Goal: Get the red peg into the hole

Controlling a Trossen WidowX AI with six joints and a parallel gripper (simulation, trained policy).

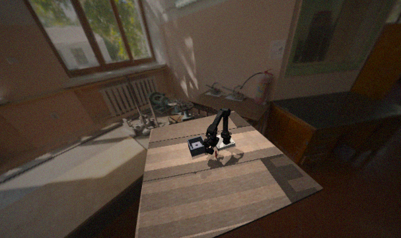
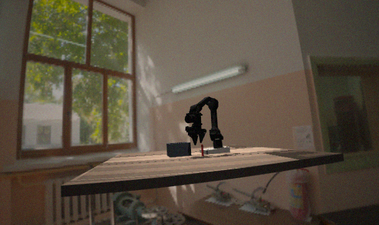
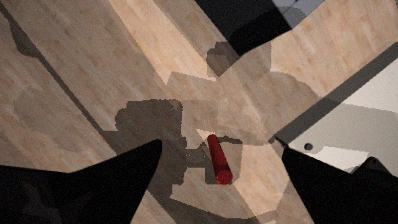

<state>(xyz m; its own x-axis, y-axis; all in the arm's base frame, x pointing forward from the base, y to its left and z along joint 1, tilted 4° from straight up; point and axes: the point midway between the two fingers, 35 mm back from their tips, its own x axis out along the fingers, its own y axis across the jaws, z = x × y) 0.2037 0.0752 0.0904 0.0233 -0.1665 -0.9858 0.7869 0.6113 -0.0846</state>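
My gripper tip is 20 mm past the red peg, 20 mm to the right of it and 50 mm above it. From my gripper tip the other things lie so: dark box 90 mm ahead, 170 mm to the right, 60 mm below; light grey plate 90 mm ahead, 170 mm to the right, 40 mm below.
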